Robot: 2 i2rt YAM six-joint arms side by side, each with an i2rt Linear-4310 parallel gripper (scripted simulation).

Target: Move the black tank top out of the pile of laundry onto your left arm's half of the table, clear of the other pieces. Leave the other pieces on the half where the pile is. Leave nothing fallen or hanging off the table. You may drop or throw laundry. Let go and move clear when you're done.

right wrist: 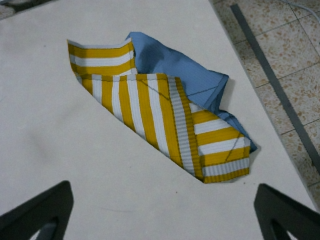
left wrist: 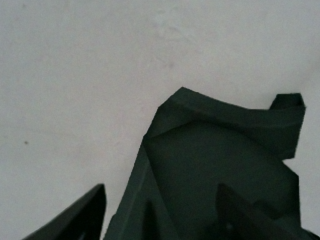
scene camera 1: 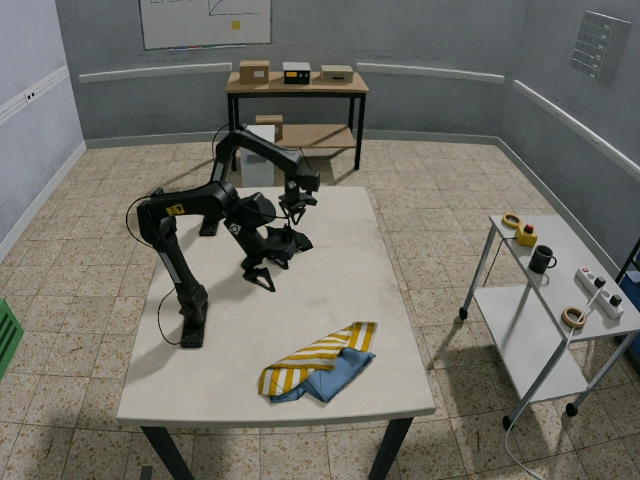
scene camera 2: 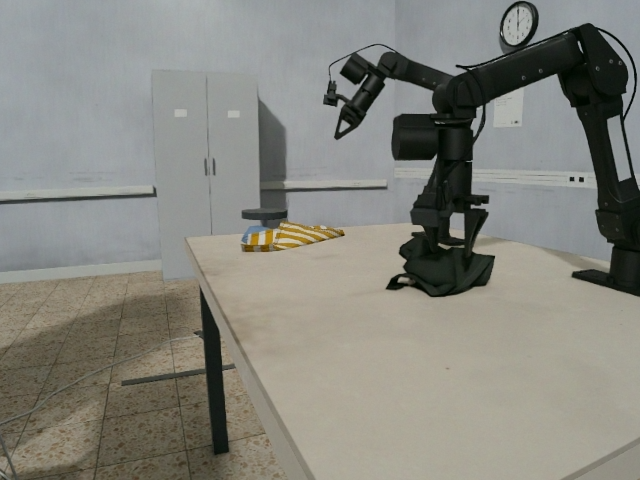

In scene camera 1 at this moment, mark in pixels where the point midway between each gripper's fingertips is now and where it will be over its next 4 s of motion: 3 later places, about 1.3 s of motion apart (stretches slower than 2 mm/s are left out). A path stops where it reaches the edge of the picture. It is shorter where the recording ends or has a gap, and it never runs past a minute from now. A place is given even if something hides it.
The left gripper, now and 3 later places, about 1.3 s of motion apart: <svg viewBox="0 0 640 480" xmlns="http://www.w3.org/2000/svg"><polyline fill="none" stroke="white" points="291,221 290,233 293,237 290,228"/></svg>
The right gripper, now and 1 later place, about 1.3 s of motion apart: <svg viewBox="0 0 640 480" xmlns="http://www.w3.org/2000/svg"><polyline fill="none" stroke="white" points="280,280 321,219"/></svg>
